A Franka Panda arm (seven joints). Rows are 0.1 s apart.
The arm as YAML. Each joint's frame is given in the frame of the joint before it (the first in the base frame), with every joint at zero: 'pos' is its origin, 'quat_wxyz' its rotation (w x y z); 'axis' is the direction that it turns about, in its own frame. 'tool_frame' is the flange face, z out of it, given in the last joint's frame.
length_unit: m
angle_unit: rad
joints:
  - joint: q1
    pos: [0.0, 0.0, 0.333]
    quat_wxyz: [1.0, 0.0, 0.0, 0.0]
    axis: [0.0, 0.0, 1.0]
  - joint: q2
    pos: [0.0, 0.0, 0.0]
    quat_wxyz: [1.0, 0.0, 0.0, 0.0]
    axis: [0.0, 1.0, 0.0]
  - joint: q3
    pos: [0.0, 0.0, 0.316]
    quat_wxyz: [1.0, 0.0, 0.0, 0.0]
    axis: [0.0, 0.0, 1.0]
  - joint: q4
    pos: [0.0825, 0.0, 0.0]
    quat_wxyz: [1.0, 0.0, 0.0, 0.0]
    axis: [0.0, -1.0, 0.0]
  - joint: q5
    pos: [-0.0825, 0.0, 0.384]
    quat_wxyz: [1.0, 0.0, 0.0, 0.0]
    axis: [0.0, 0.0, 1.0]
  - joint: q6
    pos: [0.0, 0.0, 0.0]
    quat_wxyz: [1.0, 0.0, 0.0, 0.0]
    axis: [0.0, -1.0, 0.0]
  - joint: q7
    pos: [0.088, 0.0, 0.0]
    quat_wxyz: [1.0, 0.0, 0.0, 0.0]
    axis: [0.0, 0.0, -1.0]
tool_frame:
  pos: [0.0, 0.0, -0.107]
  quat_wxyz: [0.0, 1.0, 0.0, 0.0]
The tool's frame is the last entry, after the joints.
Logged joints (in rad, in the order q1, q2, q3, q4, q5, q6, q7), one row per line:
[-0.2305, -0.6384, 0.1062, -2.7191, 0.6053, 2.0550, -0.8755]
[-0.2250, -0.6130, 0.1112, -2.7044, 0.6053, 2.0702, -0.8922]
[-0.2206, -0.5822, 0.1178, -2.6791, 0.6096, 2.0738, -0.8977]
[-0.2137, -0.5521, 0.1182, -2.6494, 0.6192, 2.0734, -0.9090]
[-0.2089, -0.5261, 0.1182, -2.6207, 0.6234, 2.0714, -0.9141]
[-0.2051, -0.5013, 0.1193, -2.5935, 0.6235, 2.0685, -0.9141]
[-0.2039, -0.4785, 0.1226, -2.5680, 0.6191, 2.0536, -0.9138]
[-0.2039, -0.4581, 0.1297, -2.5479, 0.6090, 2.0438, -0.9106]
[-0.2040, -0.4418, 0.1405, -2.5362, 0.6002, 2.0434, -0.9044]
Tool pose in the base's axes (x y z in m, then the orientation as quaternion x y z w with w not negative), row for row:
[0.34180, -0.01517, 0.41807, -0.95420, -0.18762, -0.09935, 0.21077]
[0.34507, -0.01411, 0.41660, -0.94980, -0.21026, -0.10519, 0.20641]
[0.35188, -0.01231, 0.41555, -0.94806, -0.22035, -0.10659, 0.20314]
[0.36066, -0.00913, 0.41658, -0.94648, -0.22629, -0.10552, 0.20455]
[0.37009, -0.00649, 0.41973, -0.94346, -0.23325, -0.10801, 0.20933]
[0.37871, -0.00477, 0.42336, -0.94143, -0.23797, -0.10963, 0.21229]
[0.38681, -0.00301, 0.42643, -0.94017, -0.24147, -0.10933, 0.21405]
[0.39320, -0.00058, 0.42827, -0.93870, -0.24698, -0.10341, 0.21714]
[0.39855, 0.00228, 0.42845, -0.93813, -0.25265, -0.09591, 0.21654]
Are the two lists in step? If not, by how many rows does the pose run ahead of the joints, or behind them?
The pose runs 1 row behind the joints: the pose in row i belongs to the joints in row i - 1.
